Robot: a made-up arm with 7 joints. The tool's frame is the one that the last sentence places. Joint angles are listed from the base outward.
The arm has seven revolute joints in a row. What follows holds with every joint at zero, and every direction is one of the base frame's.
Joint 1 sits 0.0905 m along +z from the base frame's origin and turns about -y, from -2.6 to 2.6 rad.
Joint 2 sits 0.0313 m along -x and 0.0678 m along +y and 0.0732 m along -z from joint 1 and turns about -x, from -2.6 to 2.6 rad.
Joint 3 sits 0.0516 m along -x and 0.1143 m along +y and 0.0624 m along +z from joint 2 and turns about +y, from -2.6 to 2.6 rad.
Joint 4 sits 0.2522 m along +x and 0.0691 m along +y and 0.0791 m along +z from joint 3 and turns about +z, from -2.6 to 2.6 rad.
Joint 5 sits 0.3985 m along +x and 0.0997 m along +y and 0.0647 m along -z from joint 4 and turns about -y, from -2.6 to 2.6 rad.
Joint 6 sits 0.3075 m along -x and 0.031 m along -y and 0.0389 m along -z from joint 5 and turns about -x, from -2.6 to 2.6 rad.
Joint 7 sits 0.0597 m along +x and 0.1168 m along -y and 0.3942 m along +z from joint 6 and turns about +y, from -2.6 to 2.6 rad.
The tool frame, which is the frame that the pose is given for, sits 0.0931 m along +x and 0.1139 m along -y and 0.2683 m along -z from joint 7; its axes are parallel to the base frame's.
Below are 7 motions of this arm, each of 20 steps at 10 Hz.
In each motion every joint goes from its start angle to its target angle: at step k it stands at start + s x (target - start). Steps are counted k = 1, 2, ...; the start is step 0. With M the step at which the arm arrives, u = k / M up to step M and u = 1 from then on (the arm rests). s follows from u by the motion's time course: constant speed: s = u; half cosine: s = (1 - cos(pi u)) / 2; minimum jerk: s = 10 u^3 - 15 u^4 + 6 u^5.
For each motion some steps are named. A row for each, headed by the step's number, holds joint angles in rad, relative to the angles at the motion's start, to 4 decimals.
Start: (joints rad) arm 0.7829 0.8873 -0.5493 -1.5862 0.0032 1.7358 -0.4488
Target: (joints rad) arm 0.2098 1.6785 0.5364 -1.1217 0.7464 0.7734 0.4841
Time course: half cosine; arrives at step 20
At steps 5, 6, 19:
5: -0.0839 0.1159 0.1590 0.0680 0.1088 -0.1409 0.1366
6: -0.1181 0.1631 0.2238 0.0957 0.1532 -0.1984 0.1923
19: -0.5696 0.7863 1.0790 0.4616 0.7386 -0.9565 0.9272

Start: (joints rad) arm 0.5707 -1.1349 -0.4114 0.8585 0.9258 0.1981 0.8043
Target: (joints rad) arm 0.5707 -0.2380 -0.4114 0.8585 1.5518 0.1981 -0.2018
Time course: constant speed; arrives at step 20
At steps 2, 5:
2: 0.0000 0.0897 0.0000 0.0000 0.0626 0.0000 -0.1006
5: 0.0000 0.2242 0.0000 0.0000 0.1565 0.0000 -0.2515

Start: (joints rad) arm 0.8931 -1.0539 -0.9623 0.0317 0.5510 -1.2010 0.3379
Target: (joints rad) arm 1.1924 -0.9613 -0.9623 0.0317 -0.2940 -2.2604 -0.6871
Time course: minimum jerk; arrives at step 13
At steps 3, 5, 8, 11, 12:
3: 0.0252 0.0078 0.0000 0.0000 -0.0712 -0.0893 -0.0864
5: 0.0872 0.0270 0.0000 0.0000 -0.2461 -0.3085 -0.2985
8: 0.2121 0.0656 0.0000 0.0000 -0.5989 -0.7509 -0.7265
11: 0.2908 0.0900 0.0000 0.0000 -0.8209 -1.0292 -0.9958
12: 0.2981 0.0922 0.0000 0.0000 -0.8416 -1.0551 -1.0209

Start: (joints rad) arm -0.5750 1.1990 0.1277 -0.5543 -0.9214 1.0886 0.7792
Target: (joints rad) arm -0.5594 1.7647 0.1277 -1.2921 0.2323 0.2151 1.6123
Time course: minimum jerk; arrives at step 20
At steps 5, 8, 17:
5: 0.0016 0.0586 0.0000 -0.0764 0.1194 -0.0904 0.0862
8: 0.0050 0.1796 0.0000 -0.2342 0.3662 -0.2773 0.2645
17: 0.0152 0.5506 0.0000 -0.7182 1.1230 -0.8503 0.8109

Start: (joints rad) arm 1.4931 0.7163 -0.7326 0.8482 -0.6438 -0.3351 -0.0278
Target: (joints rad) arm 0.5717 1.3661 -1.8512 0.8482 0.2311 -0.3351 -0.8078
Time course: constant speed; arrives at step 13
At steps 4, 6, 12, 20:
4: -0.2835 0.1999 -0.3442 0.0000 0.2692 0.0000 -0.2400
6: -0.4253 0.2999 -0.5163 0.0000 0.4038 0.0000 -0.3600
12: -0.8505 0.5998 -1.0326 0.0000 0.8076 0.0000 -0.7200
20: -0.9214 0.6498 -1.1186 0.0000 0.8749 0.0000 -0.7800

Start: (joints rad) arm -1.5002 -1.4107 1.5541 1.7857 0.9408 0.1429 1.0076
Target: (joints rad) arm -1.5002 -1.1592 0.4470 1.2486 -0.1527 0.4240 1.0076
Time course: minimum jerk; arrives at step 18
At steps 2, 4, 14, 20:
2: 0.0000 0.0029 -0.0128 -0.0062 -0.0126 0.0032 0.0000
4: 0.0000 0.0192 -0.0846 -0.0410 -0.0836 0.0215 0.0000
14: 0.0000 0.2323 -1.0225 -0.4961 -1.0099 0.2596 0.0000
20: 0.0000 0.2515 -1.1071 -0.5371 -1.0935 0.2811 0.0000

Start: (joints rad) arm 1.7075 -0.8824 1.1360 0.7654 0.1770 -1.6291 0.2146
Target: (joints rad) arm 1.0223 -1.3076 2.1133 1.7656 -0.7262 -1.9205 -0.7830
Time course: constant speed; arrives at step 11
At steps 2, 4, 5, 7, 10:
2: -0.1246 -0.0773 0.1777 0.1819 -0.1642 -0.0530 -0.1814
4: -0.2492 -0.1546 0.3554 0.3637 -0.3284 -0.1060 -0.3628
5: -0.3115 -0.1933 0.4442 0.4546 -0.4105 -0.1325 -0.4535
7: -0.4360 -0.2706 0.6219 0.6365 -0.5748 -0.1854 -0.6348
10: -0.6229 -0.3865 0.8885 0.9093 -0.8211 -0.2649 -0.9069

